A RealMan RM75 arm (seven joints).
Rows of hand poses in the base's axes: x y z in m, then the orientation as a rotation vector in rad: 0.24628, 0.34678, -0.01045, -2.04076, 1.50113, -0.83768; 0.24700, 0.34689, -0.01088, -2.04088, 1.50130, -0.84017; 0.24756, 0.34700, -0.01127, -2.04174, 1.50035, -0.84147; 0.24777, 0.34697, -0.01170, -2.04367, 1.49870, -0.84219; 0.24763, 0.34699, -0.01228, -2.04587, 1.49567, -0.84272; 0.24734, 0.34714, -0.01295, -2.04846, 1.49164, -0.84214; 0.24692, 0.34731, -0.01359, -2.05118, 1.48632, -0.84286; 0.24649, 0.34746, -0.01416, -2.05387, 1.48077, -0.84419; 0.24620, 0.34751, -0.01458, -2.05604, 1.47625, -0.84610; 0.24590, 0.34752, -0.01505, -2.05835, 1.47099, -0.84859; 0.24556, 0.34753, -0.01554, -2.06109, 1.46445, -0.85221; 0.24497, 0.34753, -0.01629, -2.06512, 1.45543, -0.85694; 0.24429, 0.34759, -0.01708, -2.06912, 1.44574, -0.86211; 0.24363, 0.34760, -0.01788, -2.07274, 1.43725, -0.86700; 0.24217, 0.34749, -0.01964, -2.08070, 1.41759, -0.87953; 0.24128, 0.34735, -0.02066, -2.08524, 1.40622, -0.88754; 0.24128, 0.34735, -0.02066, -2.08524, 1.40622, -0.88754; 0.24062, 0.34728, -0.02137, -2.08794, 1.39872, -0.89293; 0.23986, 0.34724, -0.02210, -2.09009, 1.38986, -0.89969; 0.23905, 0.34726, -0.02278, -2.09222, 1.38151, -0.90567; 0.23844, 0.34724, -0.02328, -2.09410, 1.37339, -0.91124; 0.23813, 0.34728, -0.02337, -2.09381, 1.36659, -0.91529
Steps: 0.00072, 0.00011, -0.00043, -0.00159, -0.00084, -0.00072; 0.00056, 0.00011, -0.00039, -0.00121, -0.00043, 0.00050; 0.00021, -0.00003, -0.00043, -0.00148, 0.00012, 0.00134; -0.00014, 0.00002, -0.00058, -0.00136, -0.00024, 0.00239; -0.00029, 0.00015, -0.00067, -0.00082, 0.00000, 0.00343; -0.00042, 0.00017, -0.00064, -0.00152, -0.00099, 0.00401; -0.00043, 0.00015, -0.00057, -0.00184, -0.00134, 0.00401; -0.00029, 0.00005, -0.00042, -0.00199, -0.00143, 0.00305; -0.00030, 0.00001, -0.00047, -0.00234, -0.00189, 0.00344; -0.00034, 0.00001, -0.00049, -0.00314, -0.00263, 0.00411; -0.00059, 0.00000, -0.00075, -0.00437, -0.00336, 0.00578; -0.00068, 0.00006, -0.00079, -0.00456, -0.00381, 0.00611; -0.00066, 0.00001, -0.00080, -0.00432, -0.00340, 0.00527; -0.00146, -0.00011, -0.00176, -0.01053, -0.00853, 0.01178; -0.00089, -0.00014, -0.00102, -0.00657, -0.00524, 0.00657; 0.00000, 0.00000, 0.00000, 0.00000, 0.00000, 0.00000; -0.00066, -0.00007, -0.00071, -0.00422, -0.00365, 0.00425; -0.00076, -0.00004, -0.00073, -0.00454, -0.00505, 0.00474; -0.00081, 0.00002, -0.00068, -0.00415, -0.00452, 0.00458; -0.00061, -0.00002, -0.00050, -0.00379, -0.00439, 0.00448; -0.00031, 0.00004, -0.00009, -0.00156, -0.00450, 0.00365
